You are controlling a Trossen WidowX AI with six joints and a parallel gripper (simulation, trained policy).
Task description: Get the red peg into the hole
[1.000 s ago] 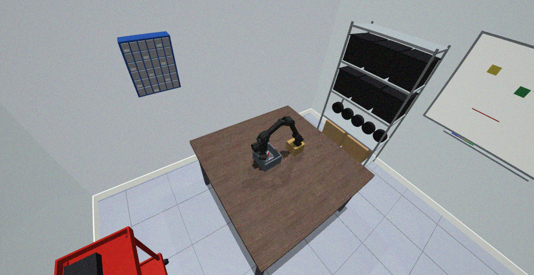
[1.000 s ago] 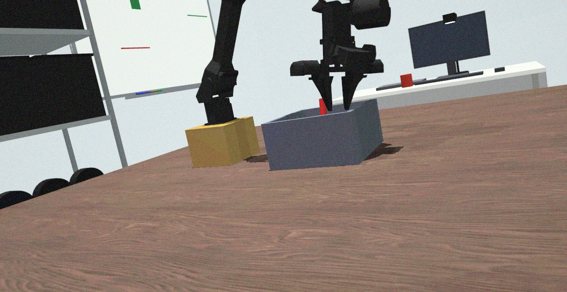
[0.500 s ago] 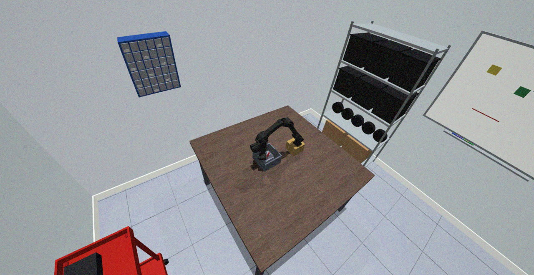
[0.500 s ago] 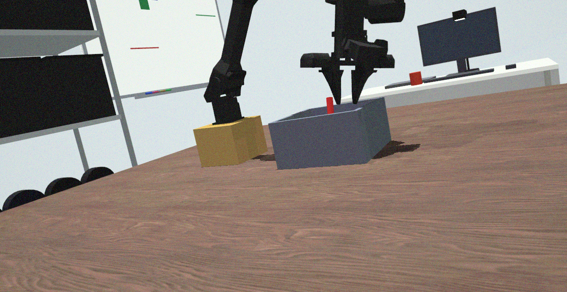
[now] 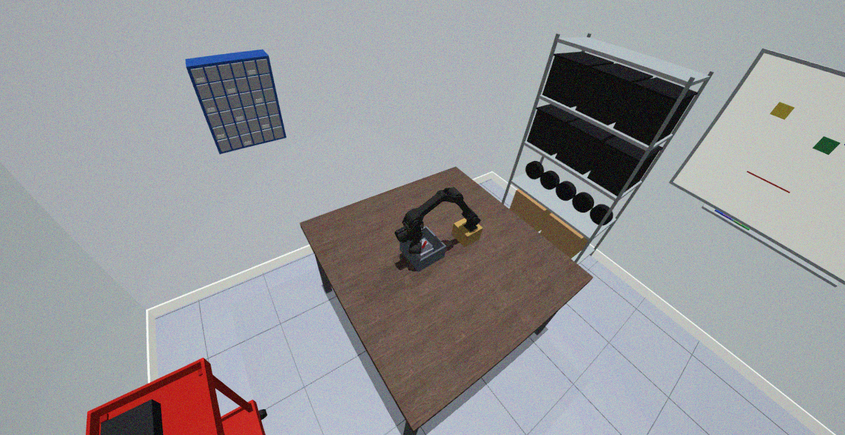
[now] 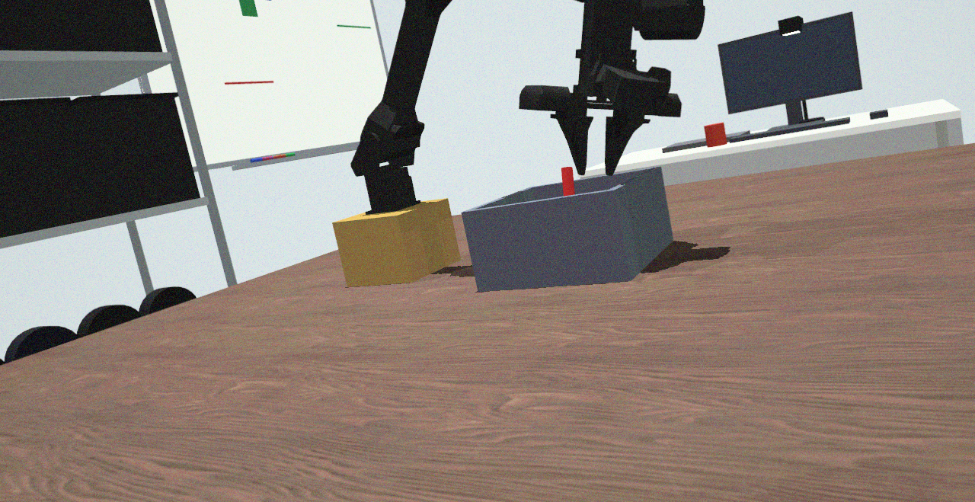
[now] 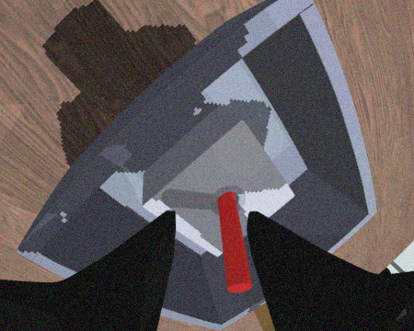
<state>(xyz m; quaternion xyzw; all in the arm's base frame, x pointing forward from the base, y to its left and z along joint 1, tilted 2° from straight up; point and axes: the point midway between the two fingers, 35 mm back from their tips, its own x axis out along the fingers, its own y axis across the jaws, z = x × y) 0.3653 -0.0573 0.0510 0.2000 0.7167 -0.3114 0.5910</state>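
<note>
The red peg lies 40 mm behind my gripper tip, 10 mm to the left of it and 30 mm below it. The rest, counted from my gripper tip: plate 40 mm behind, 60 mm below; grey box 40 mm behind, 80 mm below.
</note>
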